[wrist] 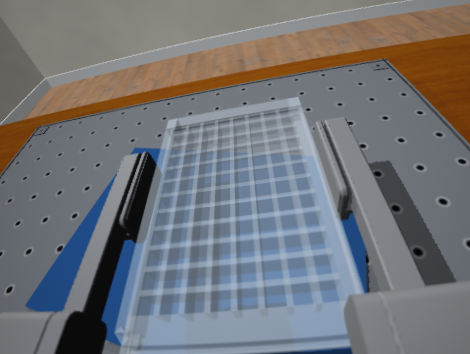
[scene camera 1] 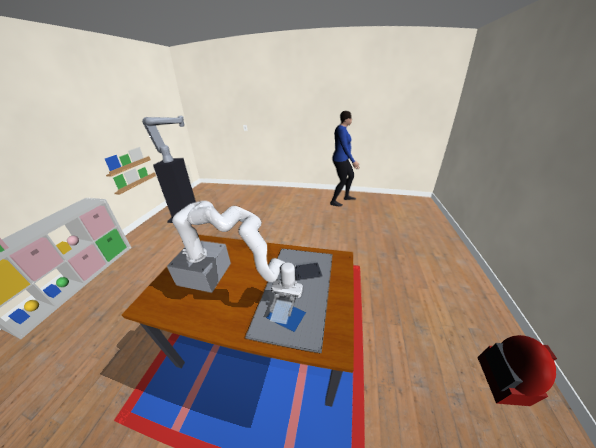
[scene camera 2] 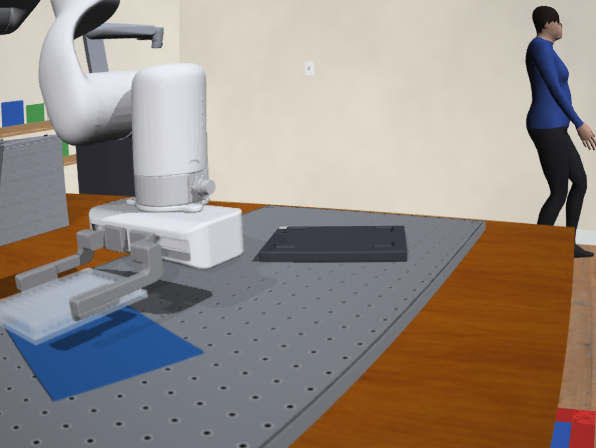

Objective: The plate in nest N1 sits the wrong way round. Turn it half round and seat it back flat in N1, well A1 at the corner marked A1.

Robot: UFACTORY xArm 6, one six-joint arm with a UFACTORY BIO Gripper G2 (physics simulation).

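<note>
A clear well plate [scene camera 1: 281, 313] [scene camera 2: 65, 300] [wrist: 240, 210] is between the fingers of my gripper [scene camera 1: 283, 309] [scene camera 2: 55, 296] [wrist: 237, 165]. The gripper is shut on its two long sides. The plate hangs a little above a blue sheet [scene camera 1: 297, 320] [scene camera 2: 135, 357] [wrist: 62, 280], with its shadow on the sheet below. It looks roughly level. A black nest [scene camera 1: 308, 271] [scene camera 2: 335, 242] lies on the grey board, away from the plate, with nothing in it. A small light mark shows at its far left corner in scene camera 2. The plate's A1 well cannot be made out.
The grey perforated board [scene camera 1: 287, 340] [scene camera 2: 250, 360] [wrist: 100, 140] lies on the wooden table [scene camera 1: 225, 320] [scene camera 2: 450, 340] [wrist: 435, 55]. A grey box [scene camera 1: 195, 277] carries my arm's base. A person [scene camera 1: 343, 145] [scene camera 2: 547, 85] stands beyond the table. A second arm [scene camera 1: 156, 136] stands behind.
</note>
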